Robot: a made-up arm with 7 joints.
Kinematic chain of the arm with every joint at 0, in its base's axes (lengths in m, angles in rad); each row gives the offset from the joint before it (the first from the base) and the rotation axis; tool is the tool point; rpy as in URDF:
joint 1: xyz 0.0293 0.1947 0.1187 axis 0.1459 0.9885 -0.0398
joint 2: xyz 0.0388 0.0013 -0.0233 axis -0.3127 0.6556 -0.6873
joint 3: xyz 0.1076 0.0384 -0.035 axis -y
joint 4: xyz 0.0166 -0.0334 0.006 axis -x
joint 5: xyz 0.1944 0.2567 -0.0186 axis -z
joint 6: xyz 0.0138 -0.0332 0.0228 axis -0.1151 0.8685 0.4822
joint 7: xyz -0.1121 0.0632 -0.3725 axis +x
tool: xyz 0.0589 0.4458 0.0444 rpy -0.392 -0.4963 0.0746
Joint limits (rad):
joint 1: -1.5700..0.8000
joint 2: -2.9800..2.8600
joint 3: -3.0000..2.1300
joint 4: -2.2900..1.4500
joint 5: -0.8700..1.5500
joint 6: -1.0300..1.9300
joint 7: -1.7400..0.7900
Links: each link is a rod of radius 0.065 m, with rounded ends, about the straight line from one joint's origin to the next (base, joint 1, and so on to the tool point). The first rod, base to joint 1, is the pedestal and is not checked.
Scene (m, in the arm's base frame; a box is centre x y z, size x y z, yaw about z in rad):
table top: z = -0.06
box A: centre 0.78 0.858 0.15 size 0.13 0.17 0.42 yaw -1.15
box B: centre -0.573 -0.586 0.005 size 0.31 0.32 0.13 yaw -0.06
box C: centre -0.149 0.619 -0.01 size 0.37 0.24 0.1 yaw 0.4
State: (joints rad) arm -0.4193 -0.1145 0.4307 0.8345 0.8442 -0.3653 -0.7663
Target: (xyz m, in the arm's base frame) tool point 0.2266 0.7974 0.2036
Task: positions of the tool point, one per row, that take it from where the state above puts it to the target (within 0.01 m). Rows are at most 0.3 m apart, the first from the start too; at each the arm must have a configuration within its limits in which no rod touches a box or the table.
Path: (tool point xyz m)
1: 1.0513 0.2636 0.4630
2: 0.9105 0.4330 0.6104
3: 0.7197 0.5806 0.6878
4: 0.5148 0.6909 0.6821
5: 0.5598 0.7661 0.5443
6: 0.5288 0.8265 0.4164
7: 0.4449 0.8559 0.3159
8: 0.3360 0.8459 0.2467
9: 0.2266 0.7974 0.2036

